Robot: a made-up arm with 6 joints.
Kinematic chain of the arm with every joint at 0, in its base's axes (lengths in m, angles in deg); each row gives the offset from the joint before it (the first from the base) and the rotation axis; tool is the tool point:
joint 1: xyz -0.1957 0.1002 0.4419 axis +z
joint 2: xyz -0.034 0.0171 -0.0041 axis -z
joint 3: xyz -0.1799 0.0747 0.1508 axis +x
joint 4: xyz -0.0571 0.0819 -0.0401 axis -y
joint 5: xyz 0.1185 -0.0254 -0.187 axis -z
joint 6: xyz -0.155 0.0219 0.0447 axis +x
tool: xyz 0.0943 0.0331 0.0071
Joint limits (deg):
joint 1: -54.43..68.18
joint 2: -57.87..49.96
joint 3: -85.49..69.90
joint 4: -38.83..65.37
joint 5: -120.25..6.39
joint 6: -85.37..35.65
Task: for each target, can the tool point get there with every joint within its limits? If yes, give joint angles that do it. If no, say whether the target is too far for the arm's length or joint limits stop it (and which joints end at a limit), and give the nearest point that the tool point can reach.
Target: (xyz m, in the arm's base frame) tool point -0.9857 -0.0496 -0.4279
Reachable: no: too far | nearest point -0.5501 0.0330 0.3585 | short by 0.903 m
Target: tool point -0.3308 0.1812 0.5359
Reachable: yes | joints 2.49 -4.60 11.91 55.89 -94.80 14.45
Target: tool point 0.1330 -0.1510 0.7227
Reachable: no: joint limits stop it (at a limit: joint 1, joint 3, joint 4) | nearest point 0.0378 -0.0908 0.5855 | short by 0.178 m
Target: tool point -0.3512 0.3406 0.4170
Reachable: yes | joints -40.03 11.88 -35.78 -21.48 -43.53 12.58
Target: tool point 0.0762 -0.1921 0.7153
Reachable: no: joint limits stop it (at a limit: joint 1, joint 3, joint 4) | nearest point 0.0060 -0.1296 0.5871 | short by 0.159 m
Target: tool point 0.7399 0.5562 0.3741
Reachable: no: too far | nearest point 0.1636 0.3516 0.5225 | short by 0.629 m
